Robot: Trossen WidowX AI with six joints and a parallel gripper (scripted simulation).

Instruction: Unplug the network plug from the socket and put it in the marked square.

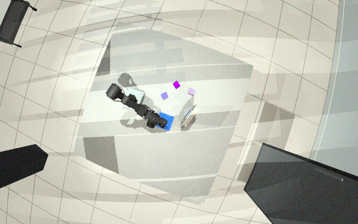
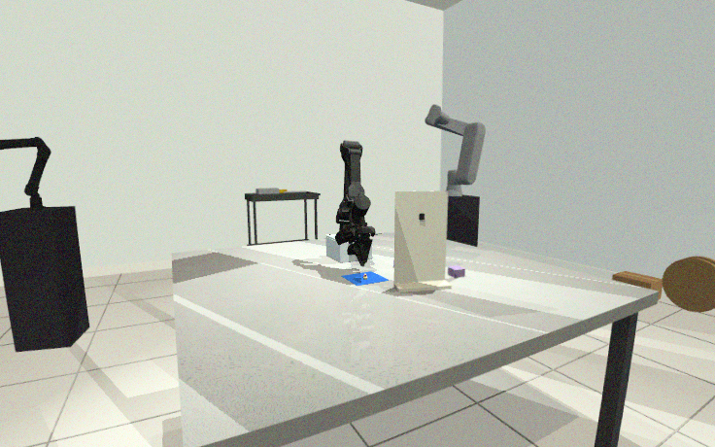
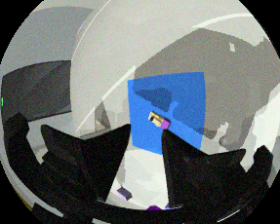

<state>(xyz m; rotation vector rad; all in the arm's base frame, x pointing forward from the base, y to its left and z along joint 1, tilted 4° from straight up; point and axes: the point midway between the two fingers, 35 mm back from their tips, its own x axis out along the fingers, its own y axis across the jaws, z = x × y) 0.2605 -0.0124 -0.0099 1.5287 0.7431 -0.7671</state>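
Right now the plug is 40 mm below my gripper tip and 10 mm ahead of it. From my gripper tip the other things lie so: blue marked square: 40 mm below, 10 mm ahead; then cream panel: 140 mm to the left, 140 mm ahead, 90 mm above.
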